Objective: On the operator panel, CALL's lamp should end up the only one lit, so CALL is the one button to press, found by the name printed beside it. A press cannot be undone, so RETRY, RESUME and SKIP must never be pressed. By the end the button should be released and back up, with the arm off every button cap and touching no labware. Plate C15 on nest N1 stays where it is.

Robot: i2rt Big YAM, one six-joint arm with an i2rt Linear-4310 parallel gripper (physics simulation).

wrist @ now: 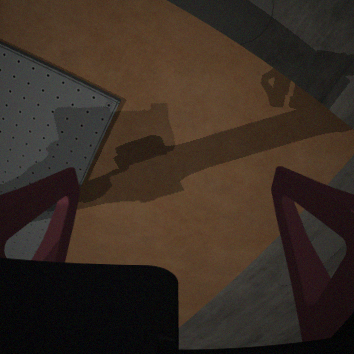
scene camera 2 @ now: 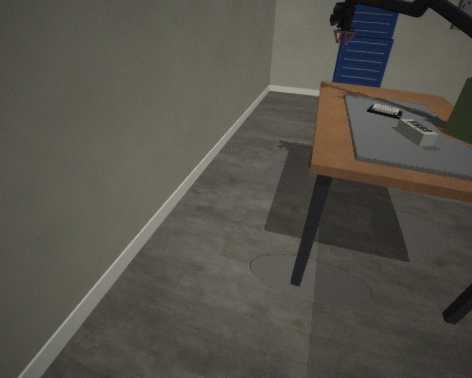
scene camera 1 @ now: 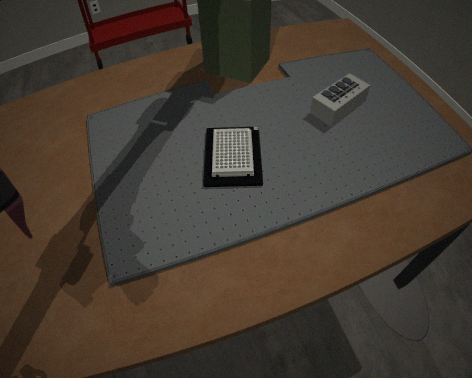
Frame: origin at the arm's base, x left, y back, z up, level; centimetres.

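Seen in the pictures: gripper, fingertip midpoint: (wrist: 174, 177) (scene camera 2: 341, 44).
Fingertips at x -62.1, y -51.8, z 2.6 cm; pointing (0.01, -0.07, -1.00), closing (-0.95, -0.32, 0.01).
Observation:
Pixels of each thing's top centre, then the offset from my fingertips to it. "*": a spot on its surface instead. Level surfaces: height alone.
- operator panel at its top centre: (scene camera 1: 343, 89) (scene camera 2: 418, 125) dx +73.9, dy +20.4, dz -23.1 cm
- white plate at its top centre: (scene camera 1: 232, 148) (scene camera 2: 386, 107) dx +41.1, dy +20.2, dz -26.0 cm
- black nest at a spot on its surface: (scene camera 1: 208, 181) * dx +32.9, dy +16.4, dz -27.5 cm
- grey perforated board at its surface level: dz -28.6 cm
- wooden table at its surface level: dz -29.9 cm
The operator panel (scene camera 1: 341, 100) (scene camera 2: 418, 133) is a pale box with a row of several dark button caps on top, at the right part of the grey board in scene camera 1. The names beside the caps are too small to read, and I see no lit lamp. The white plate (scene camera 1: 233, 152) (scene camera 2: 387, 109) lies on the black nest (scene camera 1: 208, 181), left of the panel. My gripper (scene camera 2: 344, 38) (wrist: 174, 177) is open and empty, high above the table's far end in scene camera 2, well apart from panel and plate. In the wrist view it points down at the table and the board's corner.
The grey perforated board (scene camera 1: 200, 220) (scene camera 2: 370, 145) (wrist: 30, 90) lies on the wooden table (scene camera 1: 240, 295) (scene camera 2: 330, 150) (wrist: 215, 210). A green column (scene camera 1: 235, 40) (scene camera 2: 462, 117) stands at the board's back edge. A red cart (scene camera 1: 140, 31) and a blue cabinet (scene camera 2: 364, 60) stand beyond the table.

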